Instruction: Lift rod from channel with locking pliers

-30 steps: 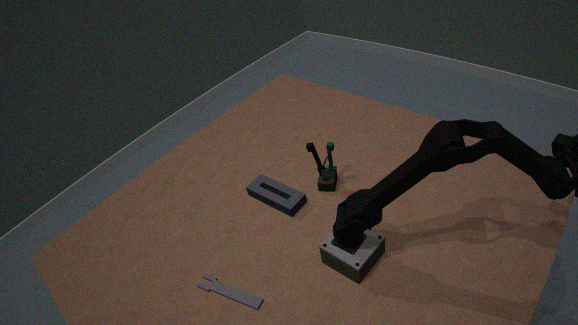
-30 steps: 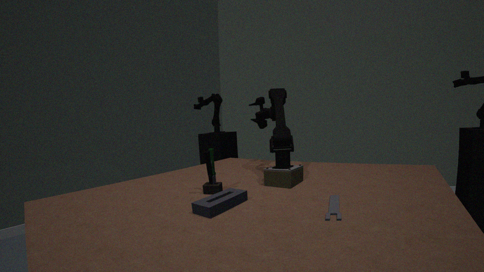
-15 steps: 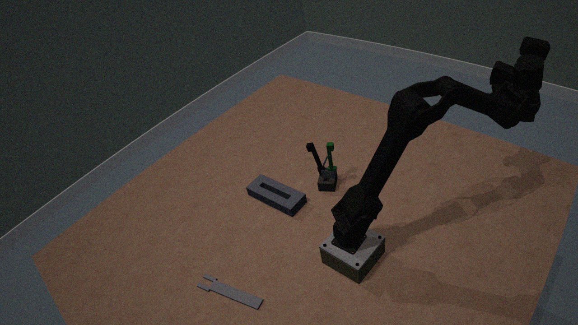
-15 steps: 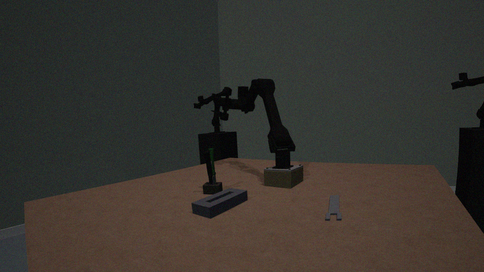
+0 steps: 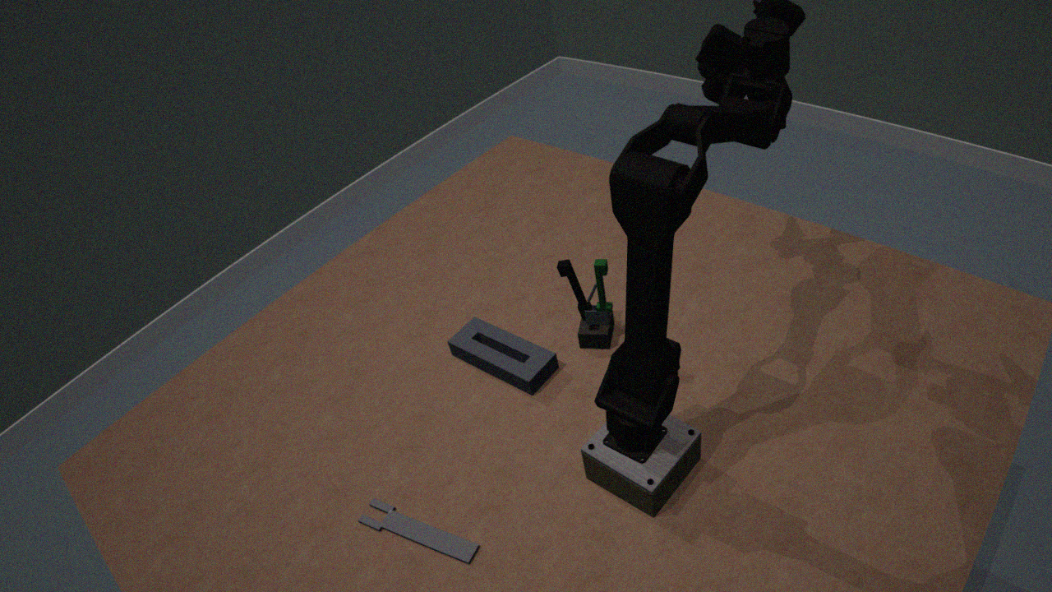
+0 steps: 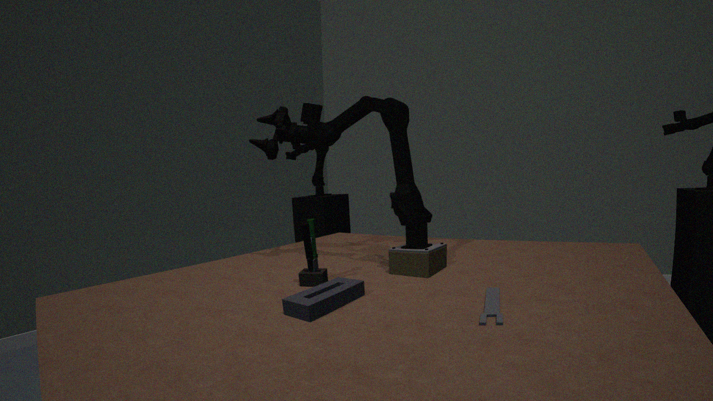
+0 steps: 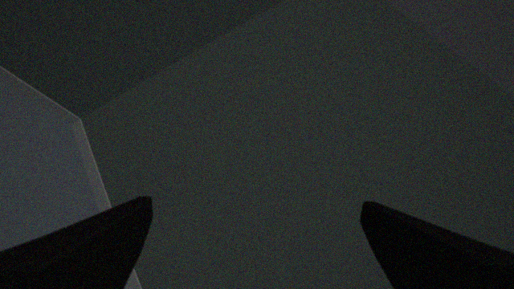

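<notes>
Now: gripper tip 42 cm above the dark holster, 33 cm to the right of it and 11 cm short of it. Also, from my gripper tip: flat grey forked plate 77 cm to the left, 43 cm below, 14 cm ahead; grey channel block 45 cm to the left, 41 cm below, 22 cm ahead; dark rod 45 cm to the left, 42 cm below, 22 cm ahead.
</notes>
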